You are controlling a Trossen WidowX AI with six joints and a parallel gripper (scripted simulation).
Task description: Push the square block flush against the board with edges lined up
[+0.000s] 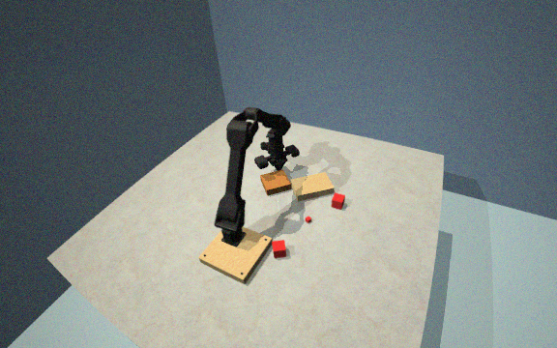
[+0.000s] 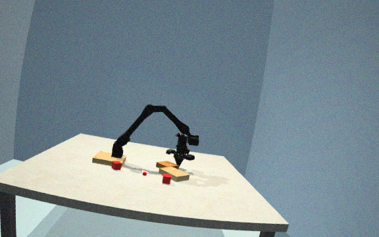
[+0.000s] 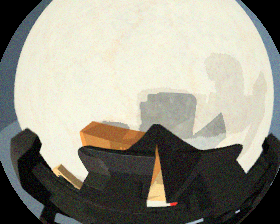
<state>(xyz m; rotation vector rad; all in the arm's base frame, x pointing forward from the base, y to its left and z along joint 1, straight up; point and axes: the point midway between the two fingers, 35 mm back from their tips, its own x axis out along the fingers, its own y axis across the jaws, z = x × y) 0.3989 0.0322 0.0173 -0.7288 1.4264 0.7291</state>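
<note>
The square block is 7 cm behind my gripper tip and 2 cm to the right of it. Also, from my gripper tip: board: 17 cm to the right, 4 cm behind, 1 cm above; tiny red cube: 23 cm to the right, 21 cm behind.
</note>
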